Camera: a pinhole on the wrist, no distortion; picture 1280 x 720 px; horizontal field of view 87.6 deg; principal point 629.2 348.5 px. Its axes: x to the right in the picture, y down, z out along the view. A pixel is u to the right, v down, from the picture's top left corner.
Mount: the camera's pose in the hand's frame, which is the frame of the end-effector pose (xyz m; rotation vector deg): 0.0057 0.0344 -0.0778 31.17 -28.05 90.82
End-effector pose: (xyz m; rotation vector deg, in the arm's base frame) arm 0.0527 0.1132 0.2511 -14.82 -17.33 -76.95
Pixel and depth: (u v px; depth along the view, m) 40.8 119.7 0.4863
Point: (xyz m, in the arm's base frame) -0.4789 -0.1974 0.3809
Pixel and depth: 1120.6 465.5 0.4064
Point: 0.0314 0.3237 0.6278
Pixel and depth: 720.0 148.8 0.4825
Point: -0.1256 0.0371 0.6361
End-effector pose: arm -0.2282 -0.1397 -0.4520 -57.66 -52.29 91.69
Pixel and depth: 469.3 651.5 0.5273
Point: -0.3035 -0.2634 0.0497
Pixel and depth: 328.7 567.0 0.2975
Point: -0.1998 -0.1539 -0.1746
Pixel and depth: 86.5 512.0 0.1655
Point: -0.1390 -0.1155 -0.2990
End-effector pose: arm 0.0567 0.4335 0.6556 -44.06 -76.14 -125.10
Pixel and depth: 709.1 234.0 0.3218
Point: -0.0362 0.6595 0.7019
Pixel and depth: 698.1 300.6 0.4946
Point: -0.0586 0.8318 0.6874
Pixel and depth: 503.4 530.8 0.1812
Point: 0.0212 0.5227 0.5836
